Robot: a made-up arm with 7 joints.
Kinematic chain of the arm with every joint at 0, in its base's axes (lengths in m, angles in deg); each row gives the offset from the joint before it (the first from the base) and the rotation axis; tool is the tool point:
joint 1: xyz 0 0 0.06 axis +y
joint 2: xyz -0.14 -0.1 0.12 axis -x
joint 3: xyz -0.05 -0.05 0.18 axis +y
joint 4: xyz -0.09 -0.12 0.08 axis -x
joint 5: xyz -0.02 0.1 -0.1 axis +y
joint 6: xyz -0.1 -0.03 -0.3 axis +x
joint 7: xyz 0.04 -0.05 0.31 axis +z
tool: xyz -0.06 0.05 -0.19
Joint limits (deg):
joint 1: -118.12..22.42
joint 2: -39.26..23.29
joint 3: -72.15..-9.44
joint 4: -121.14..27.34
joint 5: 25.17..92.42
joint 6: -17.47..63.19
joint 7: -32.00..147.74
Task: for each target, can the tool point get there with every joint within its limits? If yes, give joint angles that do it. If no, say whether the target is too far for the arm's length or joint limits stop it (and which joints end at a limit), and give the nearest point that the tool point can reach.
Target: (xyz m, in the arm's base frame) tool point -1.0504 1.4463 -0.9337
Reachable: no: too far | nearest point -0.4579 0.2370 -0.3732 | short by 1.459 m
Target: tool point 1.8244 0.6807 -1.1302
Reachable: no: too far | nearest point 0.2389 0.0436 -0.4519 | short by 1.838 m
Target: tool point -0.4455 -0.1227 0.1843
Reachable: yes | joints 2.32 -33.32 -51.41 -103.63 44.40 -8.60 91.98
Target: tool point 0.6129 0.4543 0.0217
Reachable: no: joint limits stop it (at a limit: joint 1, joint 2, joint 3, joint 6) | nearest point 0.2438 0.0426 -0.0996 | short by 0.566 m
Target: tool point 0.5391 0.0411 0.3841
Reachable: no: joint limits stop it (at a limit: joint 1, joint 2, joint 3, joint 6) | nearest point 0.2842 -0.1410 0.1049 | short by 0.420 m
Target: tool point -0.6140 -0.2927 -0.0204
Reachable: yes | joints -25.45 4.20 -18.63 -37.69 75.47 54.98 48.76
